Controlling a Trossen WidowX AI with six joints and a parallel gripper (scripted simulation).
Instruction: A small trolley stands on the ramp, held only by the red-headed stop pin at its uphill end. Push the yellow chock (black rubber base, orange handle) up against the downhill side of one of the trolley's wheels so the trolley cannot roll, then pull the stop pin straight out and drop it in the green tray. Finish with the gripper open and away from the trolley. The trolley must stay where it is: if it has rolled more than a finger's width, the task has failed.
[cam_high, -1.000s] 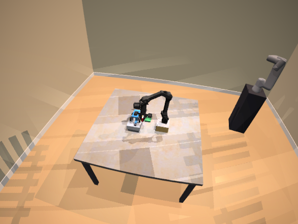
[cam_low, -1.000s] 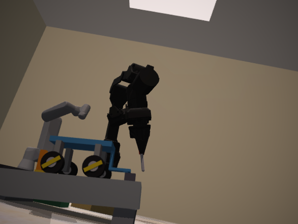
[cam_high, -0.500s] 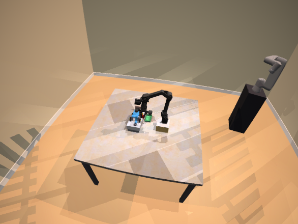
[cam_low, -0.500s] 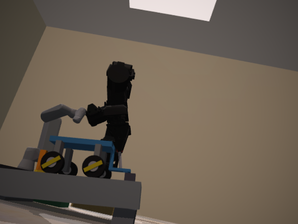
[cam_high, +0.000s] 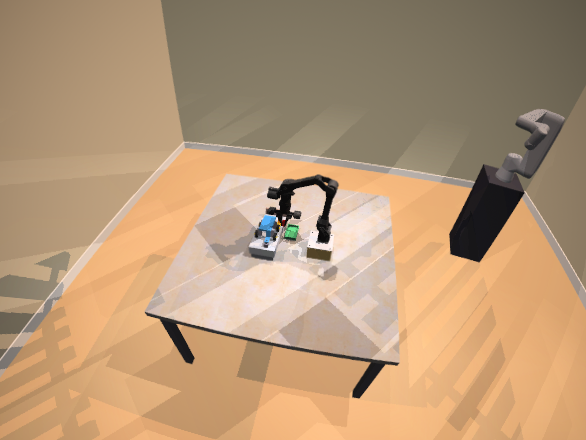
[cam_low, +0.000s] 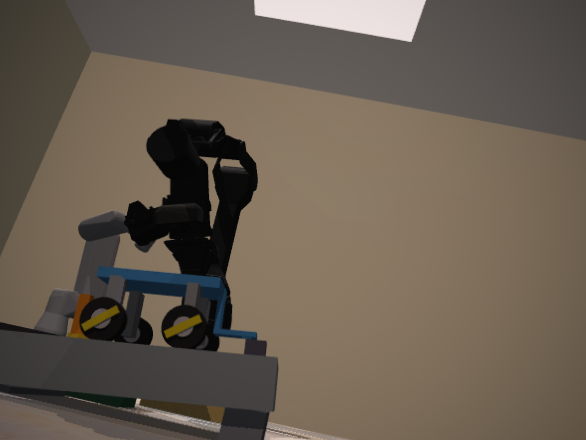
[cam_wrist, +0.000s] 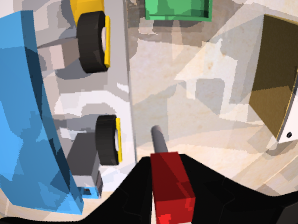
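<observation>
Right now the green tray is 170 mm below my gripper tip, 120 mm to the right of it and 20 mm behind it. From my gripper tip the other things lie so: blue trolley (100 mm ahead, 50 mm below, 10 mm to the left); grey ramp (110 mm below, 100 mm ahead, 10 mm to the left); stop pin (right at my gripper tip).
</observation>
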